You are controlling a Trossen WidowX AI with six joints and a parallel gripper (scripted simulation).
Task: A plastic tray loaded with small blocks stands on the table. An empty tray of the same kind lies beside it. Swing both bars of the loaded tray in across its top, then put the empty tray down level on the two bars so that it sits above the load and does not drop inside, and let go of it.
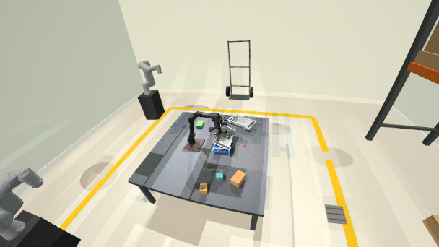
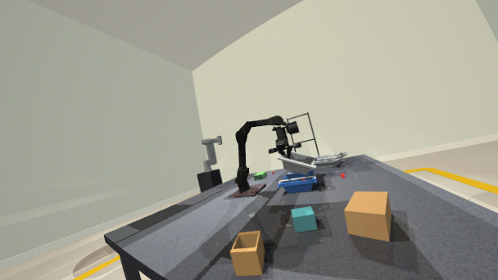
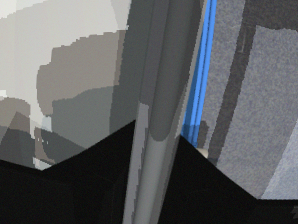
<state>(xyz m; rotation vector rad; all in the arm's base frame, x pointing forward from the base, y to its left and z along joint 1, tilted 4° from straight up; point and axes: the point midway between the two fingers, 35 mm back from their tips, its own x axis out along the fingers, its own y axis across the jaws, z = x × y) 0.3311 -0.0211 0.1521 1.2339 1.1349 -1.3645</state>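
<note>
Now: gripper tip 70 mm short of the grey tray and 10 mm to the left of it. From my gripper tip the other things lie so: red block (270 mm ahead, 10 mm to the left, 130 mm below); then orange box (220 mm ahead, 430 mm to the right, 110 mm below); then teal cube (60 mm ahead, 420 mm to the right, 120 mm below).
</note>
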